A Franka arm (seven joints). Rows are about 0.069 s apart.
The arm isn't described. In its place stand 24 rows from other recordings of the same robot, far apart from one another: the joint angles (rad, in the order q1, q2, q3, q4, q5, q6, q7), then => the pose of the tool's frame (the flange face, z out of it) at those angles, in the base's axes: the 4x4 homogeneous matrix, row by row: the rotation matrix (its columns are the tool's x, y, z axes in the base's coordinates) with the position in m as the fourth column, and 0 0 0 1 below.
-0.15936 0.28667 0.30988 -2.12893 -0.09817 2.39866 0.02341 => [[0.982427 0.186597 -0.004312 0.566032], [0.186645 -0.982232 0.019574 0.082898], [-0.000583 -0.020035 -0.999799 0.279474], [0 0 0 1]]
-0.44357 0.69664 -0.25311 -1.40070 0.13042 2.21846 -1.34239 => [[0.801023 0.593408 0.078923 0.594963], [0.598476 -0.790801 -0.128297 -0.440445], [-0.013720 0.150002 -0.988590 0.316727], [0 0 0 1]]
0.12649 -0.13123 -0.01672 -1.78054 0.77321 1.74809 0.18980 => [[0.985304 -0.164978 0.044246 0.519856], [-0.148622 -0.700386 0.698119 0.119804], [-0.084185 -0.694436 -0.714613 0.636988], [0 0 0 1]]
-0.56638 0.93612 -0.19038 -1.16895 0.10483 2.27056 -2.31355 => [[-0.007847 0.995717 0.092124 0.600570], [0.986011 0.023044 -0.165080 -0.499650], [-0.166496 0.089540 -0.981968 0.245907], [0 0 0 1]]
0.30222 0.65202 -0.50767 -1.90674 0.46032 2.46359 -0.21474 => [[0.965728 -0.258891 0.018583 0.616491], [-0.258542 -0.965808 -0.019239 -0.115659], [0.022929 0.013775 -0.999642 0.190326], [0 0 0 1]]
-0.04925 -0.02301 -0.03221 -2.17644 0.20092 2.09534 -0.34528 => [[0.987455 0.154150 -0.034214 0.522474], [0.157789 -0.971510 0.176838 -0.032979], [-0.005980 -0.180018 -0.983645 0.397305], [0 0 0 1]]
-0.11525 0.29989 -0.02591 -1.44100 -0.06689 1.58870 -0.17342 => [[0.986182 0.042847 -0.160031 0.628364], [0.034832 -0.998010 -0.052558 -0.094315], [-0.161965 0.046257 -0.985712 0.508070], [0 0 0 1]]
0.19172 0.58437 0.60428 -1.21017 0.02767 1.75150 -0.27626 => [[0.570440 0.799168 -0.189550 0.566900], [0.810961 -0.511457 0.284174 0.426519], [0.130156 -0.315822 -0.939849 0.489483], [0 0 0 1]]
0.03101 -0.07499 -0.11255 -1.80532 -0.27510 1.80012 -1.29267 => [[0.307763 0.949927 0.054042 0.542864], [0.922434 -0.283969 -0.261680 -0.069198], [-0.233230 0.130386 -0.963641 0.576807], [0 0 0 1]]
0.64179 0.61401 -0.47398 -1.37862 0.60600 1.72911 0.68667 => [[0.771353 -0.597097 -0.220206 0.658987], [-0.535021 -0.795784 0.283690 0.231494], [-0.344627 -0.101010 -0.933290 0.372293], [0 0 0 1]]
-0.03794 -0.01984 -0.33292 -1.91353 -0.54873 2.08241 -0.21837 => [[0.996877 0.061880 0.049057 0.526547], [0.078157 -0.861881 -0.501052 -0.234148], [0.011276 0.503322 -0.864026 0.524563], [0 0 0 1]]
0.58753 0.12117 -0.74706 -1.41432 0.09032 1.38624 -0.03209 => [[0.986415 -0.117638 -0.114657 0.561410], [-0.115489 -0.992988 0.025230 -0.052277], [-0.116821 -0.011646 -0.993085 0.630598], [0 0 0 1]]
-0.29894 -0.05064 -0.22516 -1.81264 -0.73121 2.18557 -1.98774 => [[-0.144717 0.982090 0.120647 0.493122], [0.698640 0.187762 -0.690397 -0.316701], [-0.700685 -0.015623 -0.713300 0.607575], [0 0 0 1]]
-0.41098 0.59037 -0.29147 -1.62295 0.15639 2.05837 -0.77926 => [[0.993013 0.027154 -0.114842 0.533698], [0.034381 -0.997519 0.061428 -0.410493], [-0.112889 -0.064947 -0.991483 0.279405], [0 0 0 1]]
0.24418 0.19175 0.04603 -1.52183 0.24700 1.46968 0.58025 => [[0.904926 -0.302920 -0.298913 0.560855], [-0.260642 -0.949736 0.173401 0.194571], [-0.336415 -0.079006 -0.938394 0.533241], [0 0 0 1]]
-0.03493 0.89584 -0.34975 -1.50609 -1.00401 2.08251 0.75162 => [[0.951008 -0.214019 -0.223114 0.644874], [-0.295086 -0.413037 -0.861583 -0.264970], [0.092241 0.885210 -0.455955 0.163707], [0 0 0 1]]
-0.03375 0.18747 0.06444 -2.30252 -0.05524 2.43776 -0.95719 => [[0.513532 0.856594 -0.050318 0.520501], [0.856752 -0.515110 -0.025248 0.016131], [-0.047546 -0.030144 -0.998414 0.261553], [0 0 0 1]]
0.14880 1.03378 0.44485 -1.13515 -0.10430 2.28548 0.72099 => [[0.955867 -0.290793 0.041936 0.709849], [-0.287905 -0.898642 0.330988 0.334556], [-0.058563 -0.328454 -0.942703 0.223157], [0 0 0 1]]
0.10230 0.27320 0.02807 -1.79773 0.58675 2.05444 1.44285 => [[-0.029015 -0.999530 -0.009912 0.622713], [-0.866007 0.020184 0.499624 0.110495], [-0.499189 0.023080 -0.866185 0.403020], [0 0 0 1]]
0.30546 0.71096 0.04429 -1.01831 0.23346 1.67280 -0.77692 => [[0.475186 0.869528 -0.134611 0.694262], [0.869076 -0.439916 0.226234 0.265740], [0.137499 -0.224490 -0.964727 0.431261], [0 0 0 1]]
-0.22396 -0.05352 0.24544 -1.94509 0.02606 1.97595 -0.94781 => [[0.570959 0.816819 0.082532 0.552691], [0.818944 -0.573732 0.012743 0.015648], [0.057760 0.060313 -0.996507 0.510073], [0 0 0 1]]
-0.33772 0.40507 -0.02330 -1.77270 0.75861 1.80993 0.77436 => [[0.121363 -0.991871 0.038248 0.600009], [-0.718824 -0.061251 0.692489 -0.164245], [-0.684517 -0.111536 -0.720414 0.326420], [0 0 0 1]]
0.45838 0.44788 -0.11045 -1.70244 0.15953 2.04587 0.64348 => [[0.925015 -0.359584 -0.122663 0.609822], [-0.355499 -0.933088 0.054468 0.237685], [-0.134042 -0.006777 -0.990953 0.326986], [0 0 0 1]]
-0.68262 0.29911 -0.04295 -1.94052 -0.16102 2.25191 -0.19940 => [[0.910821 -0.405610 -0.076710 0.457098], [-0.412180 -0.903795 -0.115163 -0.409829], [-0.022618 0.136511 -0.990380 0.331862], [0 0 0 1]]
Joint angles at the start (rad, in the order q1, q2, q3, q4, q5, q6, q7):
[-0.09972 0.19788 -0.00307 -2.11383 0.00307 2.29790 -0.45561]
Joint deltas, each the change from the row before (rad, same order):
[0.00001 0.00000 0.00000 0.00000 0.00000 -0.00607 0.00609]
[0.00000 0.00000 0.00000 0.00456 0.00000 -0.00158 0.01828]
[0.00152 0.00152 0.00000 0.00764 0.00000 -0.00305 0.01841]
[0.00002 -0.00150 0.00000 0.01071 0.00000 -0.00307 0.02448]
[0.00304 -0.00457 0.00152 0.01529 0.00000 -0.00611 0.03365]
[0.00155 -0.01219 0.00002 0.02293 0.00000 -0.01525 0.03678]
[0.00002 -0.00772 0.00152 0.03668 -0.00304 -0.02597 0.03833]
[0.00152 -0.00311 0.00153 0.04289 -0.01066 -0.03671 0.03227]
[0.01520 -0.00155 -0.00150 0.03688 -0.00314 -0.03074 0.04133]
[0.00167 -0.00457 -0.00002 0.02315 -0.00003 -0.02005 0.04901]
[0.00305 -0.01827 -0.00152 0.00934 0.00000 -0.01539 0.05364]
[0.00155 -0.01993 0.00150 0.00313 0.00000 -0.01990 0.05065]
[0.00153 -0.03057 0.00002 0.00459 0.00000 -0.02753 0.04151]
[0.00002 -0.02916 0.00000 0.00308 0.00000 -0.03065 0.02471]
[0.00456 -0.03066 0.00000 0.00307 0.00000 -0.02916 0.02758]
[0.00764 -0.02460 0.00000 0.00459 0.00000 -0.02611 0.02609]
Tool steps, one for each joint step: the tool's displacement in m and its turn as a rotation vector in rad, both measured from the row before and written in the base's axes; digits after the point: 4 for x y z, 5 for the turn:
[-0.0007 0.0001 -0.0005 0.00053 0.00606 -0.00607]
[0.0012 -0.0001 0.0018 -0.00063 -0.00290 -0.01827]
[0.0021 0.0007 0.0021 -0.00059 -0.00299 -0.01688]
[0.0029 -0.0003 0.0052 -0.00113 -0.00903 -0.02445]
[0.0041 0.0022 0.0087 -0.00096 -0.01366 -0.02910]
[0.0048 0.0005 0.0158 -0.00115 -0.01977 -0.03517]
[0.0069 0.0002 0.0186 -0.00241 -0.01824 -0.03494]
[0.0069 0.0008 0.0180 -0.00783 -0.00874 -0.02338]
[0.0060 0.0076 0.0152 -0.00130 -0.00802 -0.02620]
[0.0028 0.0007 0.0117 0.00254 -0.00845 -0.04747]
[-0.0012 0.0010 0.0140 0.00290 -0.01310 -0.05211]
[-0.0033 0.0020 0.0116 0.00415 -0.00407 -0.04767]
[-0.0054 0.0013 0.0178 0.00305 -0.00836 -0.04013]
[-0.0064 0.0004 0.0157 0.00206 -0.00204 -0.02496]
[-0.0068 0.0031 0.0165 0.00224 -0.00507 -0.02326]
[-0.0057 0.0047 0.0139 0.00234 -0.00356 -0.01865]

